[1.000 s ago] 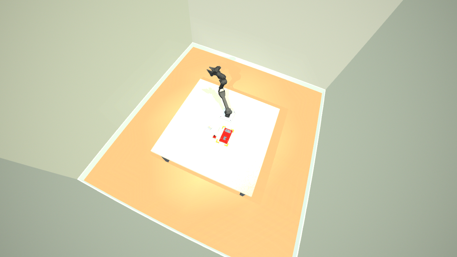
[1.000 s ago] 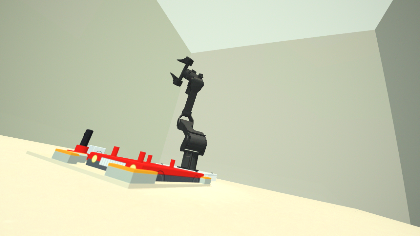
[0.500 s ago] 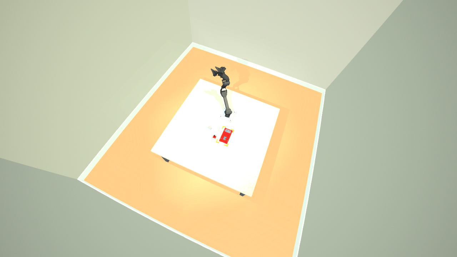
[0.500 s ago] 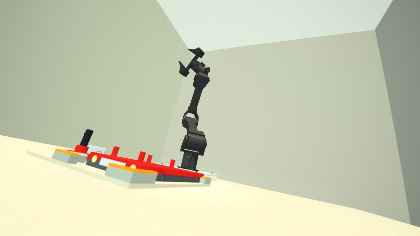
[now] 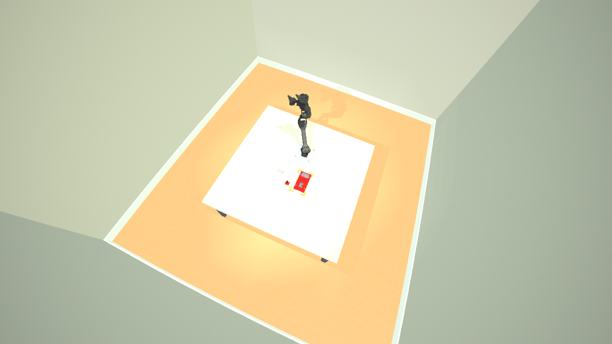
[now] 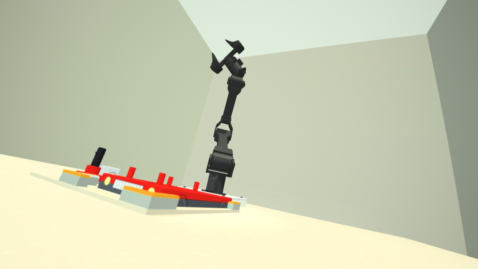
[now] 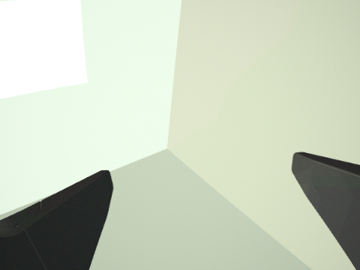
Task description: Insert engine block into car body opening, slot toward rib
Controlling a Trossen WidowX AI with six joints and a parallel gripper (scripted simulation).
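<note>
Right now my gripper tip is 700 mm above the engine block, 300 mm short of it and 10 mm to the right of it.
</note>
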